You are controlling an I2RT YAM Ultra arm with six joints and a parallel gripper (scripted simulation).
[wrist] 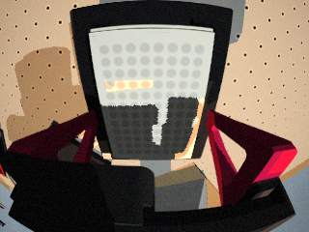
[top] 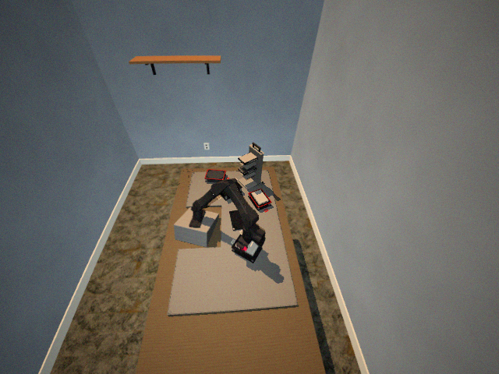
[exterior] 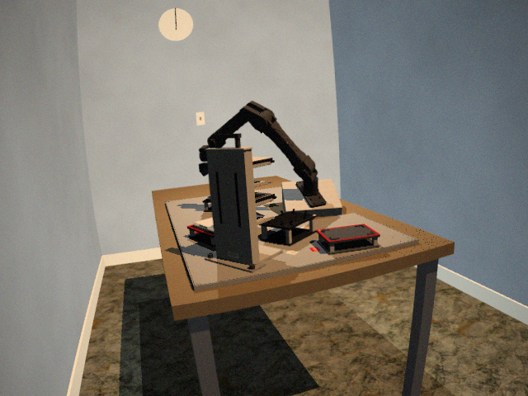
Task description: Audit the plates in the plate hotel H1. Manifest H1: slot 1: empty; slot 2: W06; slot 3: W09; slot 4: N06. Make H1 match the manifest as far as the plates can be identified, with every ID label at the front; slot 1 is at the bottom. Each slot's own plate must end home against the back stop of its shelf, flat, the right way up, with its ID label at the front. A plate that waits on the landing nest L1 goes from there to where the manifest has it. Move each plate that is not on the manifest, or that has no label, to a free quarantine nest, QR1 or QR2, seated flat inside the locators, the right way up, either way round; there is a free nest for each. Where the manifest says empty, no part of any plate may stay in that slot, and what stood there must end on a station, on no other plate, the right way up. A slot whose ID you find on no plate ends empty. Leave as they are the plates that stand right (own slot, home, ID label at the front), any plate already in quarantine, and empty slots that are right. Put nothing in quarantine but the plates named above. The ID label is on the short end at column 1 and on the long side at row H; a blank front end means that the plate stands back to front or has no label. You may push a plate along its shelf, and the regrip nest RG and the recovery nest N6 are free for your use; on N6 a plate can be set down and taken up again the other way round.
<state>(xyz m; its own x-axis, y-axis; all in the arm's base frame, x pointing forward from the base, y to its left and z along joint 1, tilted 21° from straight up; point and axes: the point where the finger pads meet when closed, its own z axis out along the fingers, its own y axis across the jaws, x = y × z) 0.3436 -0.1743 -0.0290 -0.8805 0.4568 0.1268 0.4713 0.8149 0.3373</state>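
My hand is 20 mm above the tan well plate. Also, from my hand: dark plate 20 mm behind, 610 mm to the left, 90 mm above; then grey back panel 40 mm ahead, 660 mm to the left, 90 mm above; then H1 tag 120 mm behind, 650 mm to the left, 70 mm below.
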